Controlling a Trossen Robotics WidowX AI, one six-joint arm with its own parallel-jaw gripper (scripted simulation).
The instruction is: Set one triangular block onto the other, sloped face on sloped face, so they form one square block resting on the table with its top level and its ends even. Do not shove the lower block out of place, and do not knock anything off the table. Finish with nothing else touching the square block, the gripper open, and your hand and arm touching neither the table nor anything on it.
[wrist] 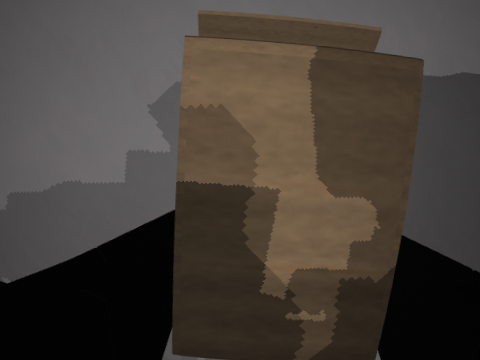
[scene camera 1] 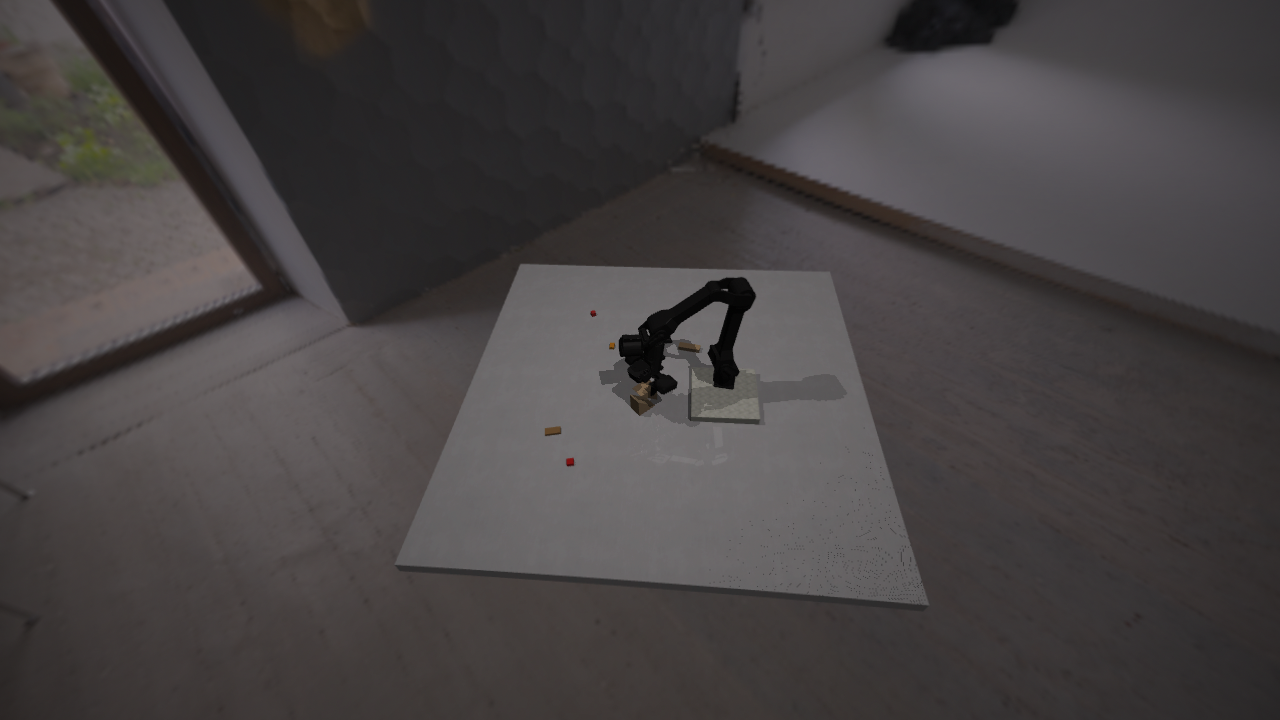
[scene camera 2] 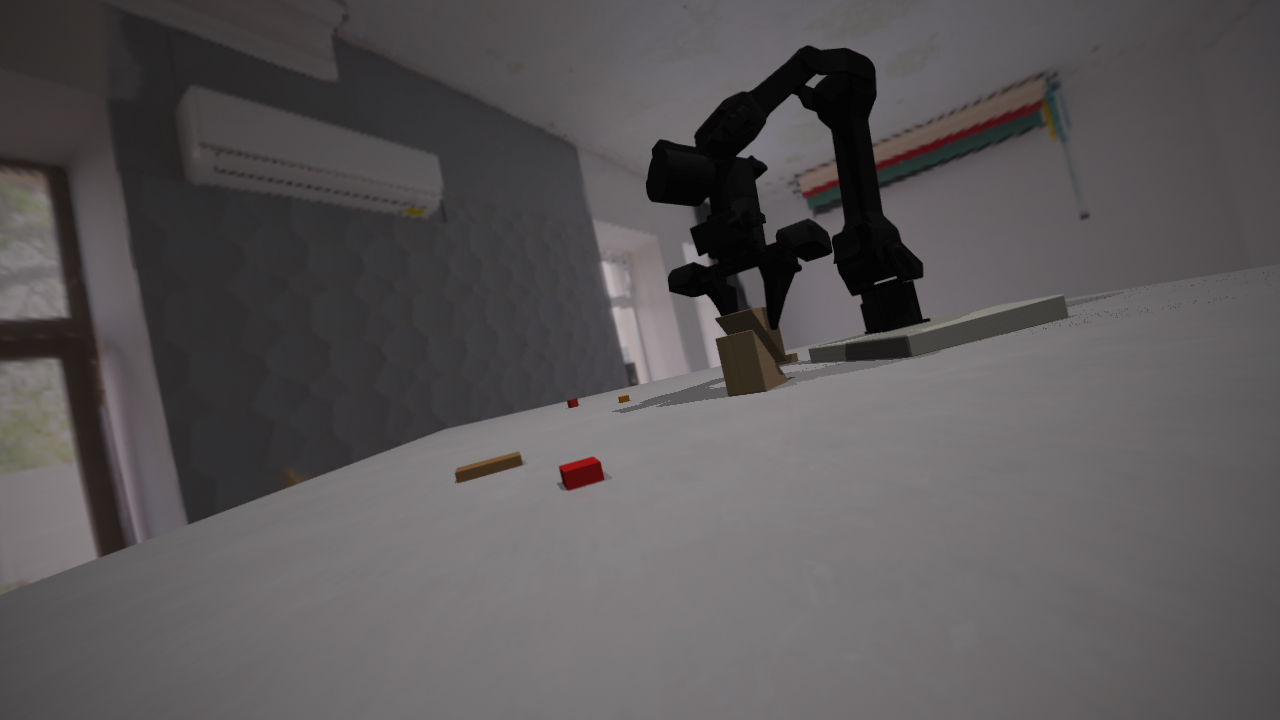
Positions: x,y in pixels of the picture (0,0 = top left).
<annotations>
gripper: holds a triangular block [scene camera 2: 756,319]
</annotations>
